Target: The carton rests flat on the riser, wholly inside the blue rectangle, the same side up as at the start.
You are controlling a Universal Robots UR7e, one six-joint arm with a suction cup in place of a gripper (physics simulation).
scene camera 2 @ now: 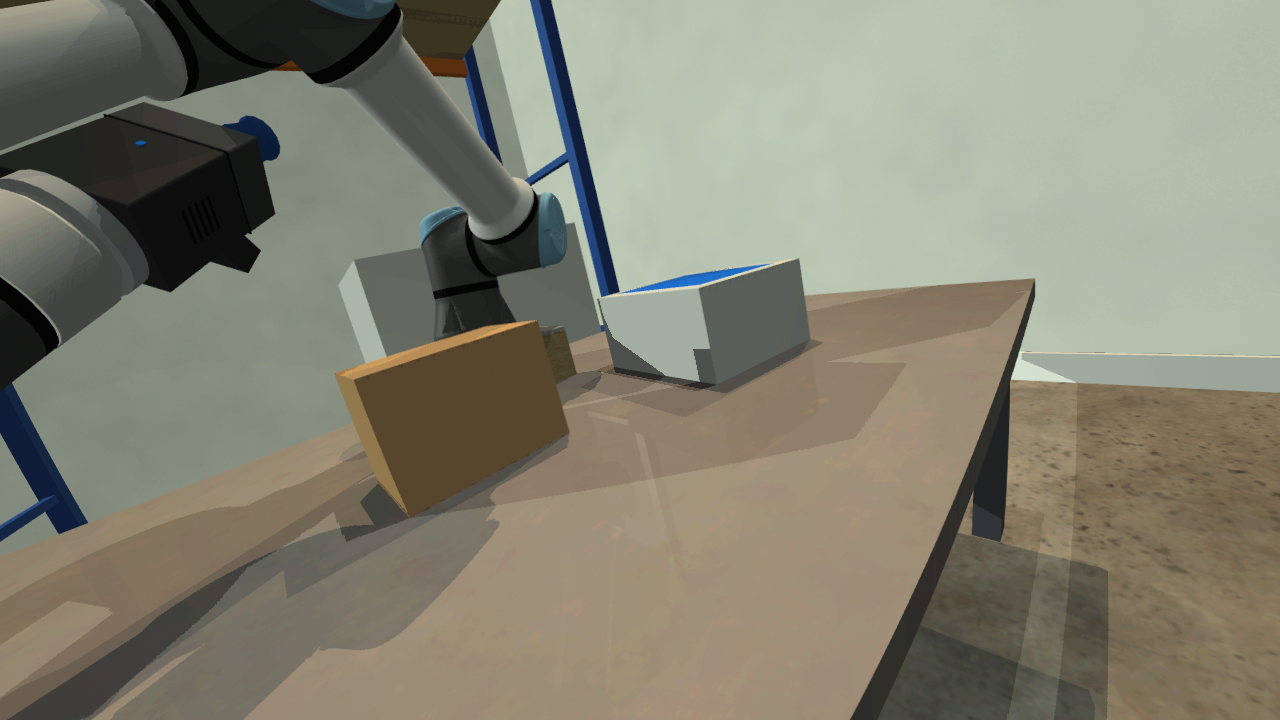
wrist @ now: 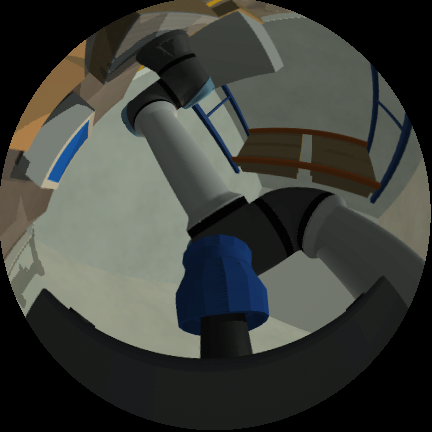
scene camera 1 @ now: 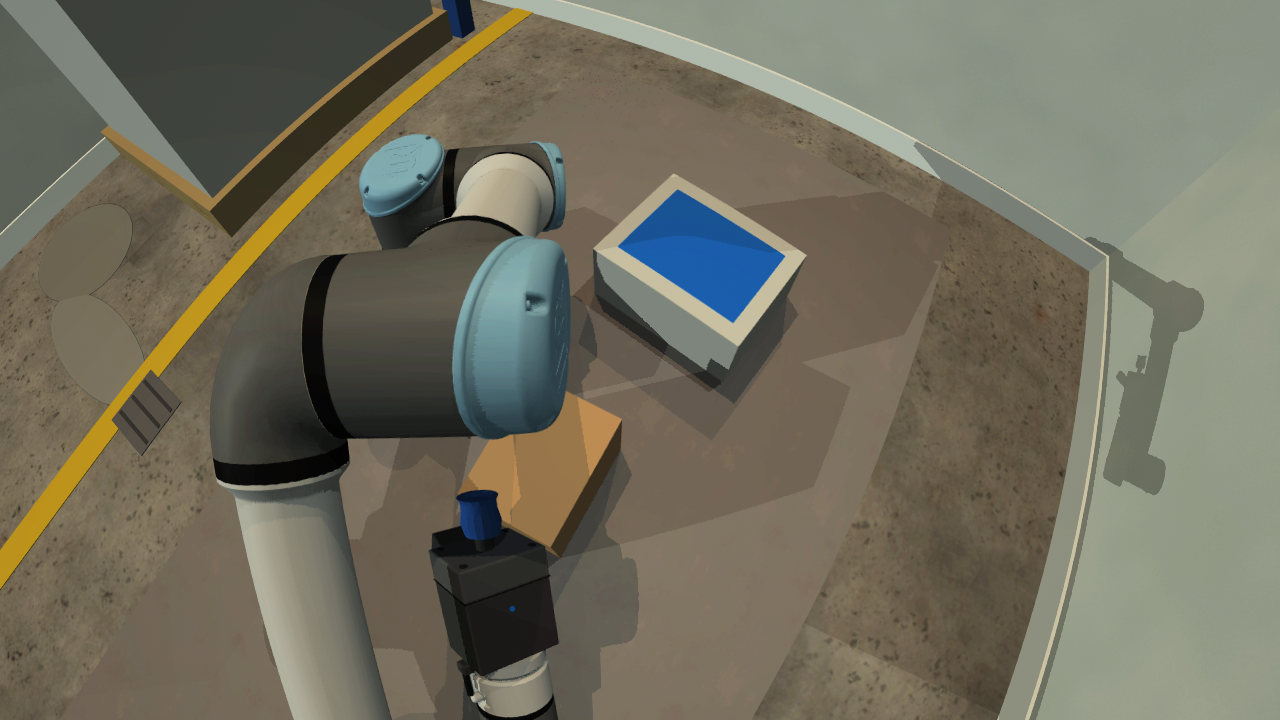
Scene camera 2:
suction cup: 269, 145
brown carton: 434, 420, on the table
riser: 709, 326, on the table
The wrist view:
suction cup: 218, 278
brown carton: 77, 75
riser: 69, 125
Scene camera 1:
suction cup: 480, 519
brown carton: 546, 481
riser: 703, 277
